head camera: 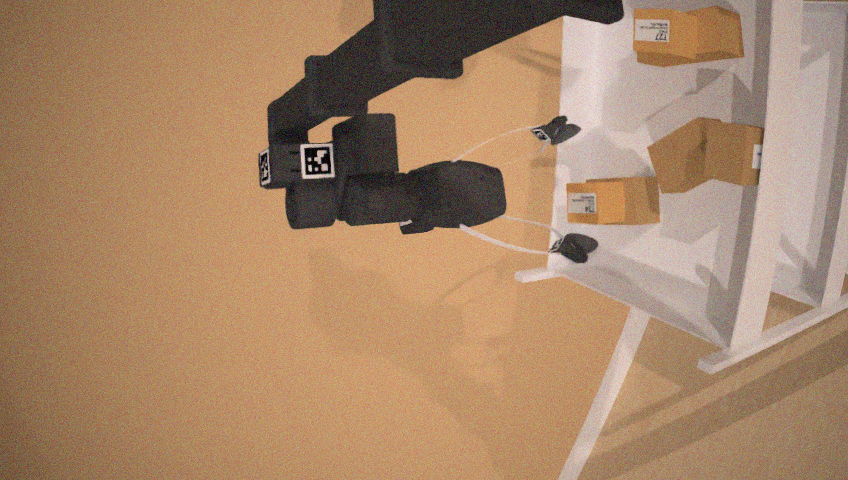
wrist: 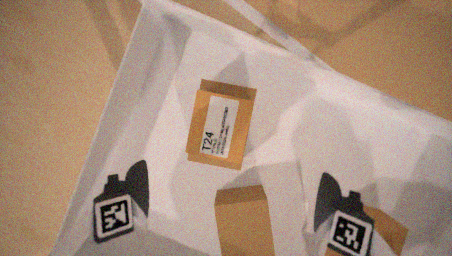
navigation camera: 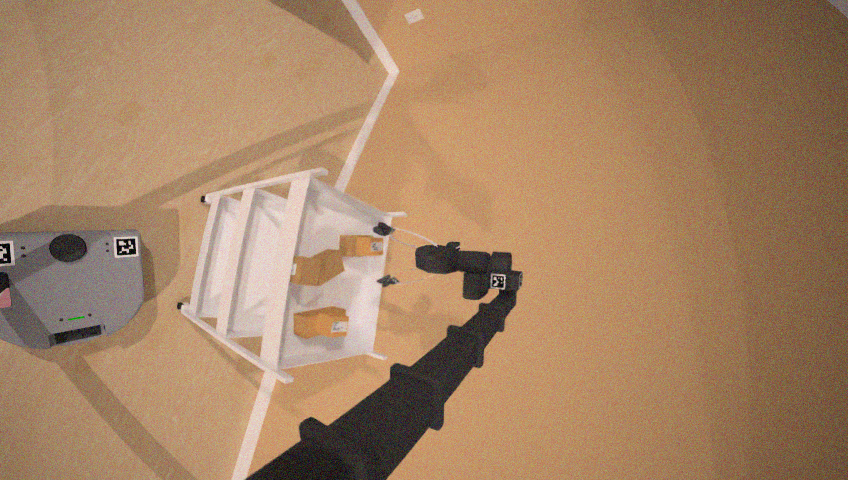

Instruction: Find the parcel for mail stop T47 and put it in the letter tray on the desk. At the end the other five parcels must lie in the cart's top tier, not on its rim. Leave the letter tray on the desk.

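Seen in the pictures: gripper, between the fingertips: [head camera: 585, 187] [navigation camera: 376, 254]; robot's base, origin of its link: [navigation camera: 69, 246].
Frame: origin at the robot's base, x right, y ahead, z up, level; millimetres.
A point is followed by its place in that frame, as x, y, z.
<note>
My gripper [head camera: 568, 188] {567, -22, 793} [navigation camera: 385, 254] {567, -22, 793} [wrist: 231, 185] {567, -22, 793} is open and empty, its fingertips over the near edge of the cart's top tier. The white cart [head camera: 779, 178] {357, -16, 686} [navigation camera: 290, 237] {369, 29, 707} [wrist: 117, 120] holds orange-brown parcels there. Parcel T24 [head camera: 612, 202] {579, -3, 735} [navigation camera: 361, 245] {579, -1, 731} [wrist: 220, 125] lies near the edge. Parcel T27 [head camera: 690, 35] {428, -184, 727} [navigation camera: 321, 321] {430, -177, 729} lies farther along. A darker parcel [head camera: 678, 155] {481, -52, 713}, its label hidden, touches or overlaps another parcel [head camera: 734, 154] {375, -42, 753} whose label is cut off by the rail. In the wrist view an unlabelled parcel face [wrist: 245, 222] shows between the fingers. No T47 label, letter tray or desk shows.
A grey robot base [navigation camera: 107, 285] {77, -110, 160} stands beyond the cart's lower tiers. My dark arm [head camera: 499, 35] {277, -86, 1118} [navigation camera: 380, 404] {165, -84, 1124} reaches diagonally past the cart. A white stripe [head camera: 601, 404] {1294, 578, 62} [navigation camera: 365, 130] {1348, 679, 51} runs across the floor under the cart. A small white card [navigation camera: 414, 16] {1380, 1415, 403} lies at the top.
</note>
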